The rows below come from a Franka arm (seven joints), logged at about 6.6 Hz.
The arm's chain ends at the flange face. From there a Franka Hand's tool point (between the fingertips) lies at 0.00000 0.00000 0.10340 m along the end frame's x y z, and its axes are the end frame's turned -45 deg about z.
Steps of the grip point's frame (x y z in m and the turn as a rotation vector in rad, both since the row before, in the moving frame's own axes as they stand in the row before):
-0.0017, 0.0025, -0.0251, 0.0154, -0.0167, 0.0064
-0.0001, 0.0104, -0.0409, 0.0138, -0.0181, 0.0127
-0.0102, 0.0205, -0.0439, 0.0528, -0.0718, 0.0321
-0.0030, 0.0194, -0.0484, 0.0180, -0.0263, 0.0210
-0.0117, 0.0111, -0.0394, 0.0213, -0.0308, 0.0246
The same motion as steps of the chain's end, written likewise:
0.0029, 0.0029, -0.0251, -0.0009, -0.0227, 0.0064
0.0096, 0.0071, -0.0409, -0.0030, -0.0226, 0.0127
0.0164, 0.0205, -0.0435, -0.0134, -0.0881, 0.0321
0.0148, 0.0153, -0.0483, -0.0059, -0.0313, 0.0210
0.0034, 0.0155, -0.0393, -0.0067, -0.0368, 0.0246

